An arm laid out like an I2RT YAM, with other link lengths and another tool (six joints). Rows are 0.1 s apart.
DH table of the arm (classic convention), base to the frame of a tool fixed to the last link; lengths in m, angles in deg. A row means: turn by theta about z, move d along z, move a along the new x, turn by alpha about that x. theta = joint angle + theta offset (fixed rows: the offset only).
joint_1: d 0.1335, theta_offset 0, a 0.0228, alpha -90
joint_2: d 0, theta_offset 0, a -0.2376, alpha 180
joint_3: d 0, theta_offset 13.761, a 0.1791, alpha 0
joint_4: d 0.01, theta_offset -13.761, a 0.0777, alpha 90
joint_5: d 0.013, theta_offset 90, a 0, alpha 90
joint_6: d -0.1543, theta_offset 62.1, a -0.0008, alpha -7
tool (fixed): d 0.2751, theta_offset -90, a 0, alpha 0
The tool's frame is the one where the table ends.
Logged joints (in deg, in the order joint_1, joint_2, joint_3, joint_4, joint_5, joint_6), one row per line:
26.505, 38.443, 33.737, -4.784, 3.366, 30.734
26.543, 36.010, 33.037, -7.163, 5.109, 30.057
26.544, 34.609, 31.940, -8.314, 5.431, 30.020
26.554, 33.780, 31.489, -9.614, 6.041, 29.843
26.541, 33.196, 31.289, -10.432, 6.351, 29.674
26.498, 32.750, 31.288, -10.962, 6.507, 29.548
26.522, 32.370, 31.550, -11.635, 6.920, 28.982
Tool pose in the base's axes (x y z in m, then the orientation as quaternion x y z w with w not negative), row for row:
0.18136, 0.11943, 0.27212, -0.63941, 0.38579, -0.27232, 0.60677
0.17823, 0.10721, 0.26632, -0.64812, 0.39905, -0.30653, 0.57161
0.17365, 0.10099, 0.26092, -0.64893, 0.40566, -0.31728, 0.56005
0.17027, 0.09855, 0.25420, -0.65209, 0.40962, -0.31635, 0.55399
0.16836, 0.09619, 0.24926, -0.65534, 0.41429, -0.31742, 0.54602
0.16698, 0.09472, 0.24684, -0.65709, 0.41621, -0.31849, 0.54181
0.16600, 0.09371, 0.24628, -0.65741, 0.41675, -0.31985, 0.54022
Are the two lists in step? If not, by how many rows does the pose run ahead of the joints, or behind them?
The pose runs 1 row behind the joints: the pose in row i belongs to the joints in row i - 1.
